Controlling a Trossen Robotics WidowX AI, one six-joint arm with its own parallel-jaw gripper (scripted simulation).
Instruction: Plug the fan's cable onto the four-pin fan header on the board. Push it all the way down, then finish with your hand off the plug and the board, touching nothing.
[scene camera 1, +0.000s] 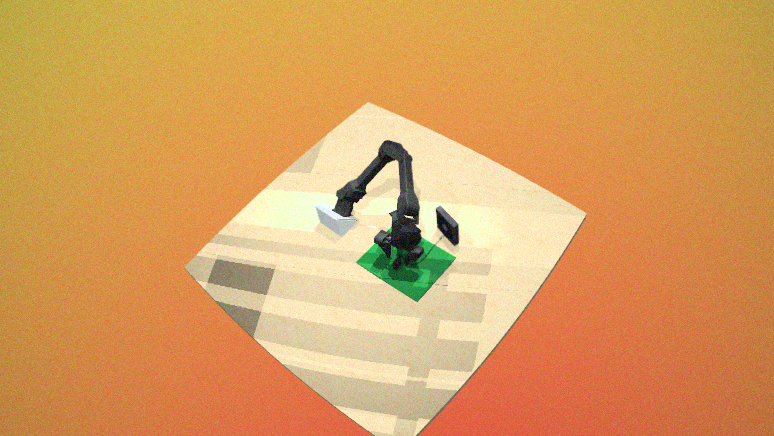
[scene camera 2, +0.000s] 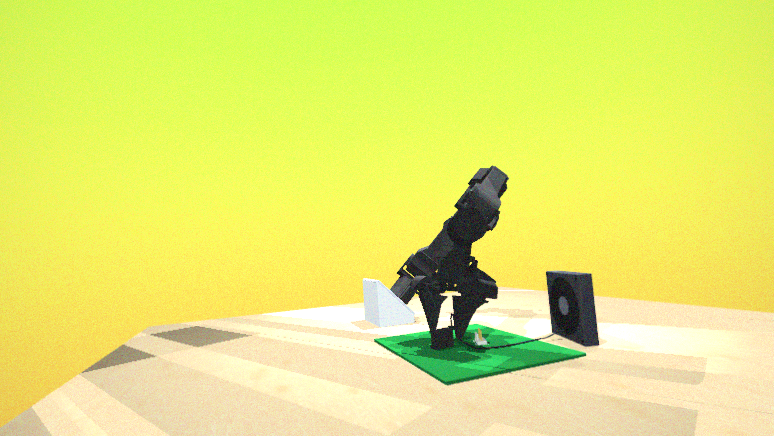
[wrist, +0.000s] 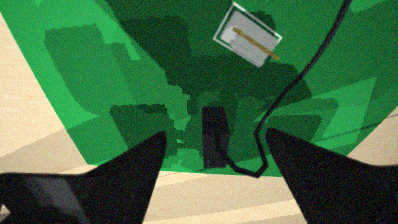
Labels:
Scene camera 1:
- gripper: 397, 261
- green board: 414, 281
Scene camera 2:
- gripper: 445, 334
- green board: 460, 363
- black fan: 571, 300
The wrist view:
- gripper: 215, 135
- green board: 114, 81
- white four-pin header: 241, 22
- black plug: 214, 119

